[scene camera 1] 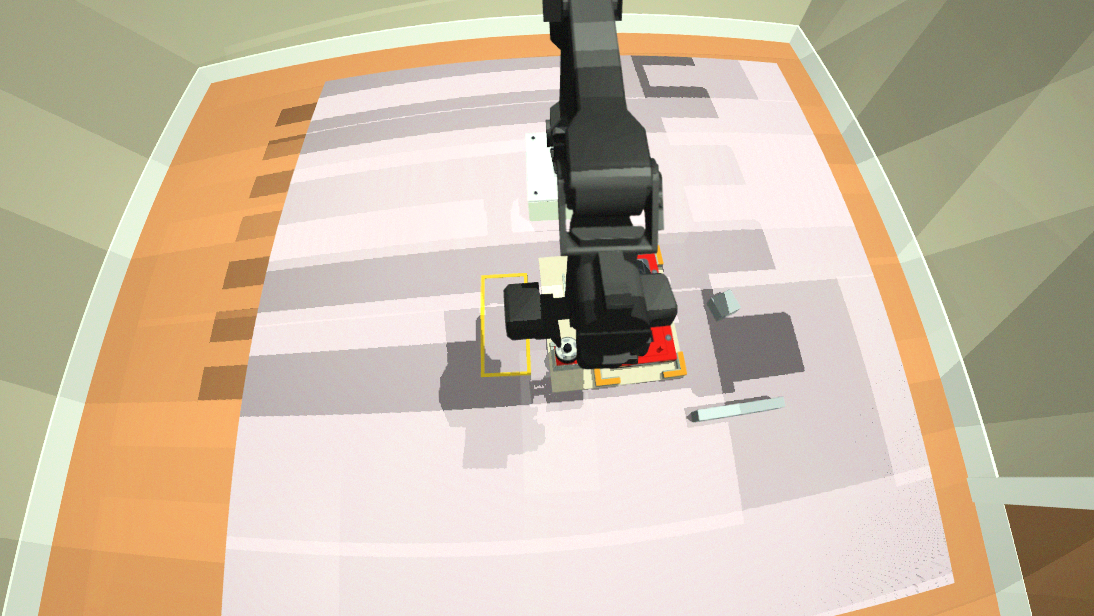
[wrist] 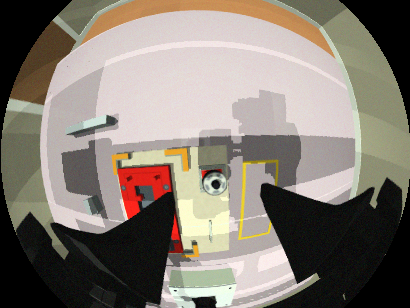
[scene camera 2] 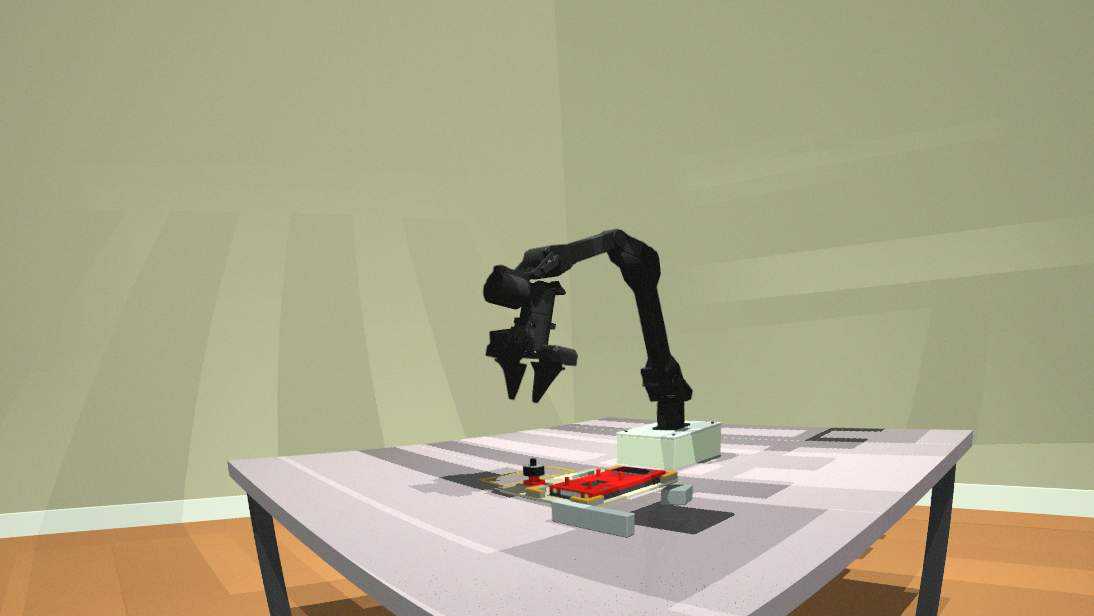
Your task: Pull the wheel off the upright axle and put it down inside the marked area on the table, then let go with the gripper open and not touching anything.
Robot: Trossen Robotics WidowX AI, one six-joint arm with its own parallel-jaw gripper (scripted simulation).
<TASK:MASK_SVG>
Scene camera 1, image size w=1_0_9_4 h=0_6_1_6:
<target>gripper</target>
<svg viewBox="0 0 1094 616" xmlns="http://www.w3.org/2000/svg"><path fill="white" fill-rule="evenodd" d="M651 337L643 346L636 350L608 356L598 356L583 351L578 346L576 338L577 364L583 369L616 369L623 364L638 364L638 356L644 356L648 353ZM640 274L650 327L672 326L678 310L668 277L663 273ZM568 262L565 297L554 298L553 293L540 294L538 282L508 284L503 290L505 327L509 339L512 341L551 339L558 348L561 348L562 342L558 320L569 319L570 327L576 330L572 271L568 266Z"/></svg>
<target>red board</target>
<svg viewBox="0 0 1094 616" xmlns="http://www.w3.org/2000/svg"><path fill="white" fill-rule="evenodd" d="M671 326L651 328L651 344L648 353L644 356L638 356L638 364L623 364L618 368L654 365L677 360ZM638 255L636 265L639 275L659 273L655 254Z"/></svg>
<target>pale bar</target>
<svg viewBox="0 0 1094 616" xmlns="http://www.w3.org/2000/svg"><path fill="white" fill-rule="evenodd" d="M784 397L780 396L753 402L698 409L691 412L692 422L704 422L785 407Z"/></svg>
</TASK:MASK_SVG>
